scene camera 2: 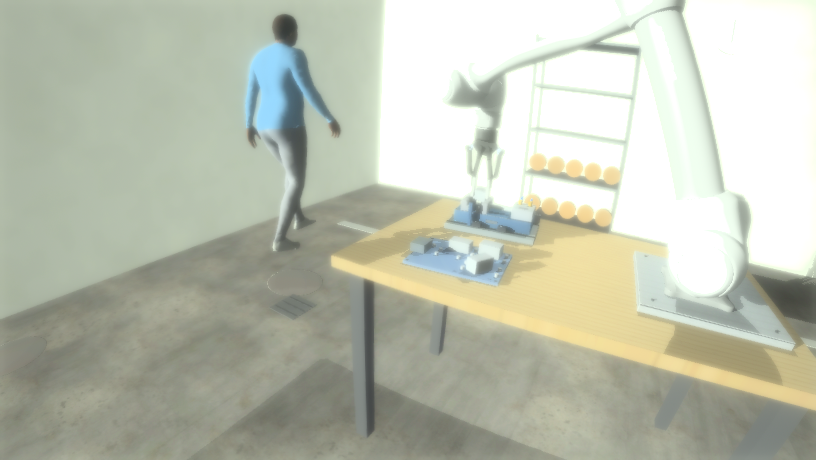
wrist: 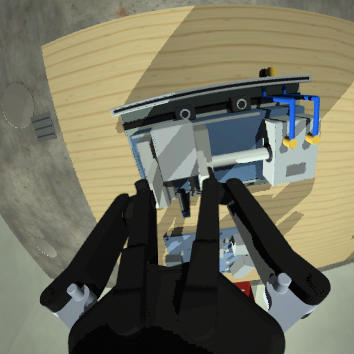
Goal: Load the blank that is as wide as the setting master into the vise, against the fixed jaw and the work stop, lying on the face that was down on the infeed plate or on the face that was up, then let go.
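Frame: origin at the arm's base, x right, y down, z ahead, level; metres.
Seen in the pictures: gripper, fingertip midpoint: point(scene camera 2: 480, 196) point(wrist: 179, 163).
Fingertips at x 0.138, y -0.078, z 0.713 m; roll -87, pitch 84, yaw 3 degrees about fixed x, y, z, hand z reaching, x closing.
Offsets run from my fingertips to a thing's middle. "spot": to the spot under its first point. Level surfaces: height alone.
My gripper point(scene camera 2: 481, 196) point(wrist: 179, 163) points down at the vise {dx +0.000, dy +0.050, dz -0.063 m} point(scene camera 2: 505, 221) point(wrist: 232, 135) and is shut on a grey blank {dx +0.021, dy -0.004, dz +0.003 m} point(wrist: 175, 150). The blank sits low between the fixed jaw point(wrist: 150, 172) on the left and the moving jaw point(wrist: 203, 142) on the rod side in the wrist view. The fingertips partly hide its near end, and whether it touches the jaw faces cannot be told. A small dark piece {spot: dx -0.062, dy +0.004, dz -0.004 m} point(wrist: 184, 202) shows near that end; whether it is the work stop is unclear. The blue infeed plate {spot: dx -0.401, dy +0.091, dz -0.031 m} point(scene camera 2: 428, 264) bears several grey blocks, one dark {dx -0.326, dy +0.079, dz +0.035 m} point(scene camera 2: 421, 245), others lighter {dx -0.245, dy +0.074, dz -0.143 m} point(scene camera 2: 490, 248) {dx -0.262, dy +0.076, dz -0.058 m} point(scene camera 2: 460, 244) {dx -0.347, dy +0.074, dz -0.151 m} point(scene camera 2: 480, 262).
The vise's grey cylinder block {dx +0.008, dy +0.022, dz -0.158 m} point(scene camera 2: 522, 213) point(wrist: 277, 167) has blue hoses {spot: dx +0.056, dy -0.010, dz -0.133 m} point(wrist: 292, 117) rising beside the vise. The wooden table {dy +0.099 m} point(scene camera 2: 577, 285) point(wrist: 95, 100) carries the arm's base plate point(scene camera 2: 651, 291). A person in blue point(scene camera 2: 280, 85) stands beyond the table, and a shelf rack with orange rolls stands behind.
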